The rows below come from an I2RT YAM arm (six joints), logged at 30 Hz.
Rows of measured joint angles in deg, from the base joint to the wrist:
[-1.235 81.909 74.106 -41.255 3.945 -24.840]
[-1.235 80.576 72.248 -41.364 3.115 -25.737]
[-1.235 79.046 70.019 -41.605 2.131 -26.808]
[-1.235 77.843 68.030 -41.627 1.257 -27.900]
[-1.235 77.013 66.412 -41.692 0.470 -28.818]
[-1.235 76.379 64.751 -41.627 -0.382 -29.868]
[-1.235 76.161 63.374 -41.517 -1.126 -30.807]
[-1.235 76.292 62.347 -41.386 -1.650 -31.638]
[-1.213 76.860 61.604 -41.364 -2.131 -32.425]
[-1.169 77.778 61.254 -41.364 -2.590 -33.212]
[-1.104 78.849 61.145 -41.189 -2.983 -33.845]
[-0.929 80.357 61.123 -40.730 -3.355 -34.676]
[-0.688 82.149 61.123 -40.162 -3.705 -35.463]
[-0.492 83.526 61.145 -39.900 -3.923 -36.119]
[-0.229 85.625 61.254 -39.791 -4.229 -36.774]
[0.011 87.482 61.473 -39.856 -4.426 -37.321]
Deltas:
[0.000 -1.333 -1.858 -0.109 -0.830 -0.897]
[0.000 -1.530 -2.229 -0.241 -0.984 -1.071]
[0.000 -1.203 -1.989 -0.022 -0.874 -1.092]
[0.000 -0.830 -1.618 -0.065 -0.787 -0.918]
[0.000 -0.634 -1.661 0.065 -0.852 -1.050]
[0.000 -0.218 -1.377 0.110 -0.744 -0.939]
[0.000 0.131 -1.027 0.131 -0.524 -0.831]
[0.022 0.568 -0.743 0.022 -0.481 -0.787]
[0.044 0.918 -0.350 0.000 -0.459 -0.787]
[0.065 1.071 -0.109 0.175 -0.393 -0.633]
[0.175 1.508 -0.022 0.459 -0.372 -0.831]
[0.241 1.792 0.000 0.568 -0.350 -0.787]
[0.196 1.377 0.022 0.262 -0.218 -0.656]
[0.263 2.099 0.109 0.109 -0.306 -0.655]
[0.240 1.857 0.219 -0.065 -0.197 -0.547]

